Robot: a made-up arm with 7 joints.
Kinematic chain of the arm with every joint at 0, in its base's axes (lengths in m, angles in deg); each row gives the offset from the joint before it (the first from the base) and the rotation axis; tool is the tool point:
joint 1: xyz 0 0 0.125 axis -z
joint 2: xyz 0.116 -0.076 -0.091 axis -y
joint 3: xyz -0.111 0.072 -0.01 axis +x
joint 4: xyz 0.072 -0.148 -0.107 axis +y
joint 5: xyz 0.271 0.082 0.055 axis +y
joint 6: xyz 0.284 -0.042 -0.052 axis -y
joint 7: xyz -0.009 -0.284 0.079 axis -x
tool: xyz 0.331 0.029 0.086
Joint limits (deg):
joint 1: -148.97..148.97
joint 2: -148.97..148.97
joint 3: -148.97..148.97
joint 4: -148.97..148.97
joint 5: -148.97..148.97
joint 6: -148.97..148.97
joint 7: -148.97..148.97
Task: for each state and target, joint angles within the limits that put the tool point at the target. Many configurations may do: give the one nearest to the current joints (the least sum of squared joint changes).
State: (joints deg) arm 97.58 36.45 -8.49 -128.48 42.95 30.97 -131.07
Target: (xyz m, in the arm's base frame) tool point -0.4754 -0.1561 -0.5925
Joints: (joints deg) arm 63.23 69.11 16.59 -146.07 29.78 84.72 -121.70
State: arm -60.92 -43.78 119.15 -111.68 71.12 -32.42 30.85
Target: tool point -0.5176 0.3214 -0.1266
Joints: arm -94.98 -34.28 133.08 -76.09 114.10 -53.09 30.81
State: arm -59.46 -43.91 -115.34 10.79 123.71 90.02 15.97
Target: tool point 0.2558 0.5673 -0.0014
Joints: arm -62.39 -47.43 -118.17 -4.74 127.40 115.36 20.49
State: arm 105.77 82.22 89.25 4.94 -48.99 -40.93 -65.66
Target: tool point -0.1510 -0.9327 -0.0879
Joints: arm 76.75 56.14 116.35 -10.05 -75.62 -24.26 -64.38
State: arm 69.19 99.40 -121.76 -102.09 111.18 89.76 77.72
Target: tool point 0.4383 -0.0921 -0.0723
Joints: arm 91.27 102.61 -123.68 -115.06 117.33 110.83 73.28
